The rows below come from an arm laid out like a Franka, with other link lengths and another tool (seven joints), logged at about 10 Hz.
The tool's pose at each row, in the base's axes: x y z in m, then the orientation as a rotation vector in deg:
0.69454, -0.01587, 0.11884, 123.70, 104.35, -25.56
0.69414, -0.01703, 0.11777, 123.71, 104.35, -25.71
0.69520, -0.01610, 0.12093, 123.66, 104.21, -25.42
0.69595, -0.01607, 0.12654, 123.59, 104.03, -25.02
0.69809, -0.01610, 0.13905, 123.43, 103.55, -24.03
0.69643, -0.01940, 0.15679, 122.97, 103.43, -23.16
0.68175, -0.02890, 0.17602, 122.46, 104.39, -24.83
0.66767, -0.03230, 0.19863, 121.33, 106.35, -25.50
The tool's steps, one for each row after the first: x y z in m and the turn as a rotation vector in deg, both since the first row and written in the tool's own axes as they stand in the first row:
-0.00067, -0.00022, 0.00147, 0.09, -0.06, -0.01
-0.00096, 0.00072, -0.00185, -0.15, -0.03, 0.09
-0.00310, 0.00154, -0.00702, -0.46, 0.02, 0.22
-0.00790, 0.00385, -0.01854, -1.26, 0.15, 0.58
-0.01837, 0.00303, -0.03331, -2.05, 0.22, 0.60
-0.03707, -0.00958, -0.04623, -1.14, -0.34, -0.35
-0.05156, -0.02256, -0.06474, -0.81, -0.31, -2.00

